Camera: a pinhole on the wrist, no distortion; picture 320 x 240 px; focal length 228.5 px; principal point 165.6 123.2 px. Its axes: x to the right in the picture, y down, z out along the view. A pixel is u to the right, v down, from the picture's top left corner.
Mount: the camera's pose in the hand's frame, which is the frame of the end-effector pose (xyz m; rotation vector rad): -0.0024 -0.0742 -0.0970 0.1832 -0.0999 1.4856
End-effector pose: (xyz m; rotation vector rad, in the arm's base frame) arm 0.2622 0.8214 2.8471 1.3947 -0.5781 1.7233
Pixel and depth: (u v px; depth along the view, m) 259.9 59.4 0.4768
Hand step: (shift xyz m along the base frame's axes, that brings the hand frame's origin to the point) 0.2021 -0.2673 0.2745
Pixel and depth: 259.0 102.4 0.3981
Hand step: 0.1721 -0.2328 0.1534
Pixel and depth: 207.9 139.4 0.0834
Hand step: 0.0539 0.0492 -0.0169
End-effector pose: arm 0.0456 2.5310 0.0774 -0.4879 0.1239 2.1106
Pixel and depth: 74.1 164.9 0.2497
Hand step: 0.1591 0.1211 0.1605
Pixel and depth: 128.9 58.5 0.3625
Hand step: 0.0435 0.2681 0.1989
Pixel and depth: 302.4 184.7 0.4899
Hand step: -0.1991 -0.0210 0.4275
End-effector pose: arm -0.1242 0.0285 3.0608 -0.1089 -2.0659 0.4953
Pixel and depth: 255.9 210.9 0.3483
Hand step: -0.1784 -0.1071 -0.2133
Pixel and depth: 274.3 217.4 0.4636
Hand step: -0.2736 -0.1003 -0.3332
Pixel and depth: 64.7 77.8 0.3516
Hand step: -0.1831 -0.3164 0.0754
